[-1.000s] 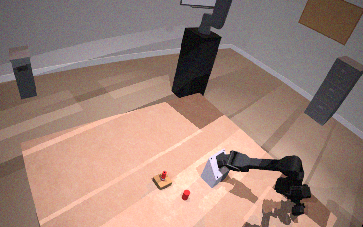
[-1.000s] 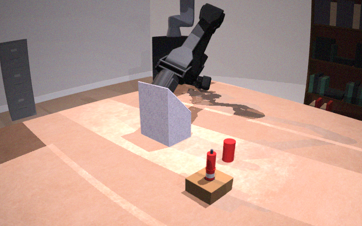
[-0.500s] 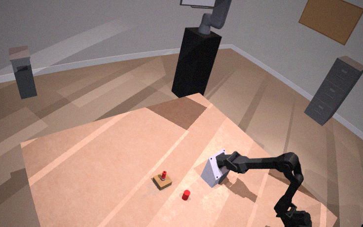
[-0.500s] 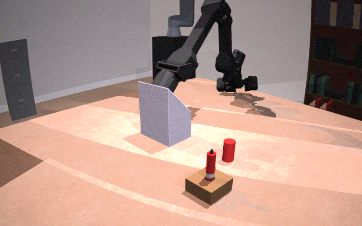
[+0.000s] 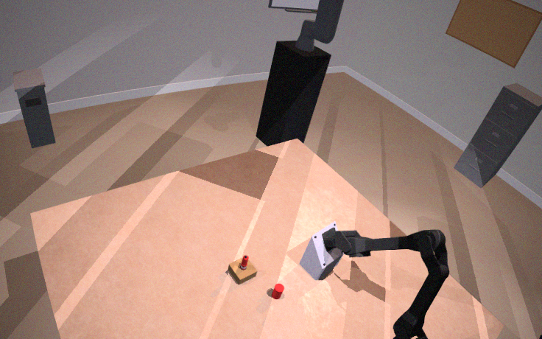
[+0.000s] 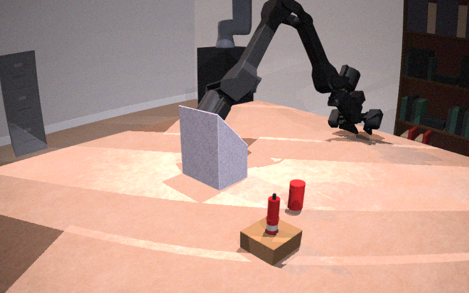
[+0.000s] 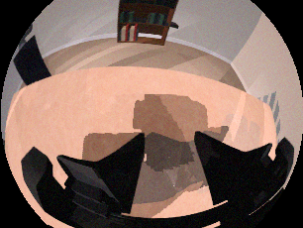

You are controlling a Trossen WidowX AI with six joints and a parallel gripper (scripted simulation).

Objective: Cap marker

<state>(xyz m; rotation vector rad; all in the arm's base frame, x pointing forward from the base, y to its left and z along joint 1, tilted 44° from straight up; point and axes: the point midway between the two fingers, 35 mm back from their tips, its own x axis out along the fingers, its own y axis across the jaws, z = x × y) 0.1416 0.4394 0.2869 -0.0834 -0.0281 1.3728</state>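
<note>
Now: gripper tip 70 mm short of the red cap, 520 mm to the left of it and 20 mm below it.
</note>
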